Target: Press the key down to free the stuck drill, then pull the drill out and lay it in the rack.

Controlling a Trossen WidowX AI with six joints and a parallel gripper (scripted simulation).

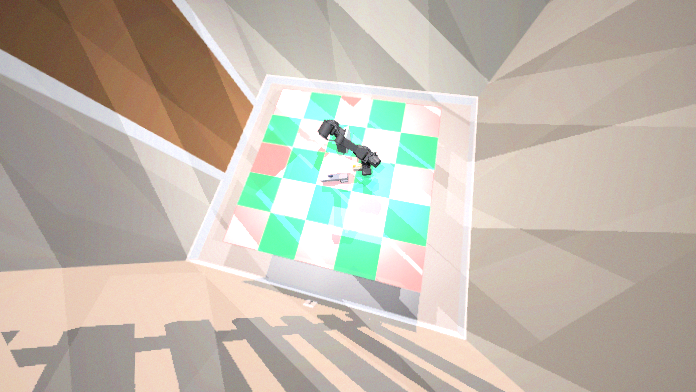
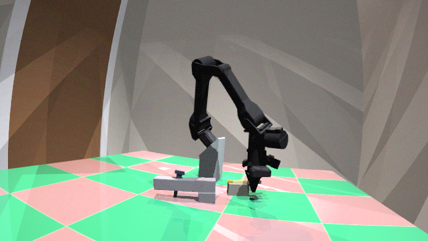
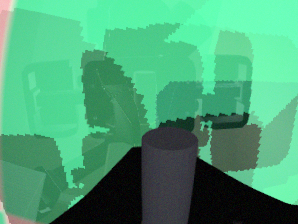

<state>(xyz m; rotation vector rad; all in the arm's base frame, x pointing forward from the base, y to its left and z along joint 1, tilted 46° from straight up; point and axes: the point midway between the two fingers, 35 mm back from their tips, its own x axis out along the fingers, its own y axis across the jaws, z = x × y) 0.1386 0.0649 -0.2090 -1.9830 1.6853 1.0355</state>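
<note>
The drill lies 1 cm ahead of my gripper tip, 4 cm to the right of it and 3 cm above it. From my gripper tip the other things lie so: rack 1 cm ahead, 5 cm to the right, 1 cm above; then key 14 cm ahead, 21 cm to the right, 4 cm above.
</note>
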